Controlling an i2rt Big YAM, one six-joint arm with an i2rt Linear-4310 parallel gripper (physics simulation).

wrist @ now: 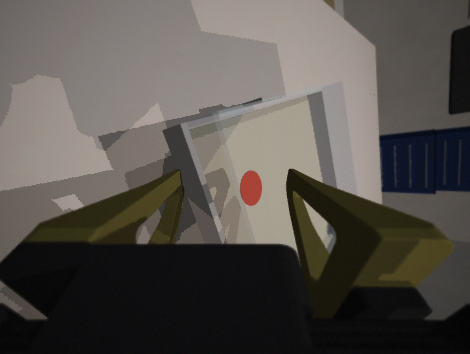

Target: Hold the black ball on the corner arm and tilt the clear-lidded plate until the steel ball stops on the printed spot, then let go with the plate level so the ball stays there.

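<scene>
The clear-lidded plate (280, 140) shows in the middle of the wrist view, with a cream floor, clear side walls and a round red printed spot (251, 188). It appears turned at an angle; whether it is level cannot be told. My gripper (235, 177) has its two yellow-brown fingers on either side of the printed spot in the view. It is shut on the black ball, which is hidden by the dark gripper body in the lower part of the view. The near part of the plate is hidden too. The steel ball does not show.
A pale table top (330, 47) with broad shadows lies under and behind the plate. A blue ribbed object (407, 162) is at the right, beyond the table edge. A dark block (460, 72) shows at the upper right edge.
</scene>
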